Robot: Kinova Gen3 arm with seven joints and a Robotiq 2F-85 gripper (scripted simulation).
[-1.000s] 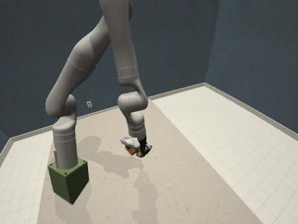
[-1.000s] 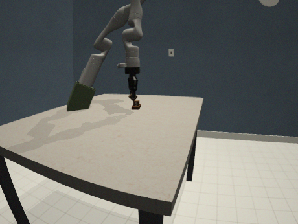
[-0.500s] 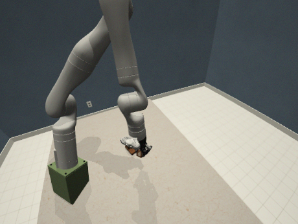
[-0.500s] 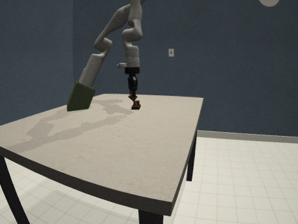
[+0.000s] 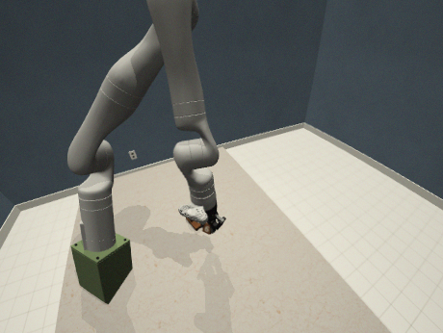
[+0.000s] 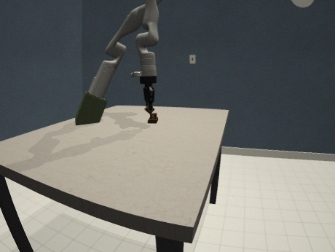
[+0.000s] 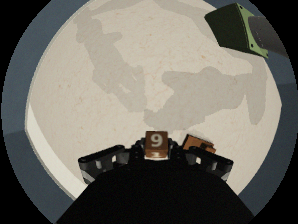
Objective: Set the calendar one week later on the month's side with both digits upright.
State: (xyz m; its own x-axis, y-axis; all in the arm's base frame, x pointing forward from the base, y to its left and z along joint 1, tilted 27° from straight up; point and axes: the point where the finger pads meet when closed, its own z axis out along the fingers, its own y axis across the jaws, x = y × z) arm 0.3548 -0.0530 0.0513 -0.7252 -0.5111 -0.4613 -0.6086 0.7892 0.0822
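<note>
Now: the brown digit cube 1 cm below my hand. Also, from my hand: brown calendar tray 4 cm behind, 10 cm to the left, 9 cm below.
</note>
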